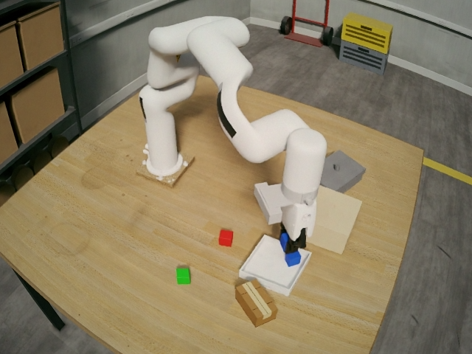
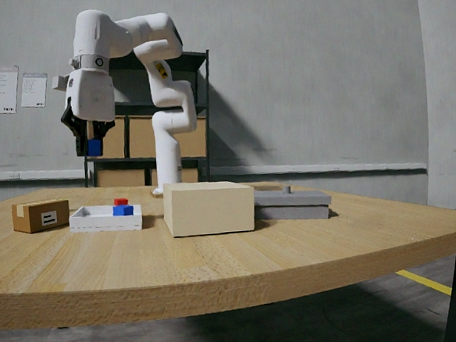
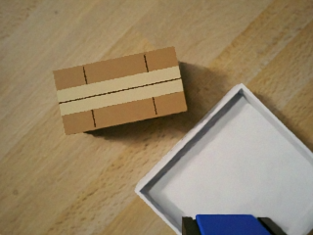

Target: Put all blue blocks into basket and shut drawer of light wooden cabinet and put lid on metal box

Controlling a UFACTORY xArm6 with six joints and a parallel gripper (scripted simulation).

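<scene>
My hand is 30 mm past the white basket, 30 mm to the right of it and 160 mm above it. Round my hand: red block: 190 mm behind, 40 mm to the left, 150 mm below; then light wooden cabinet: 20 mm ahead, 230 mm to the left, 130 mm below; then cardboard box: 10 mm behind, 110 mm to the right, 130 mm below.
</scene>
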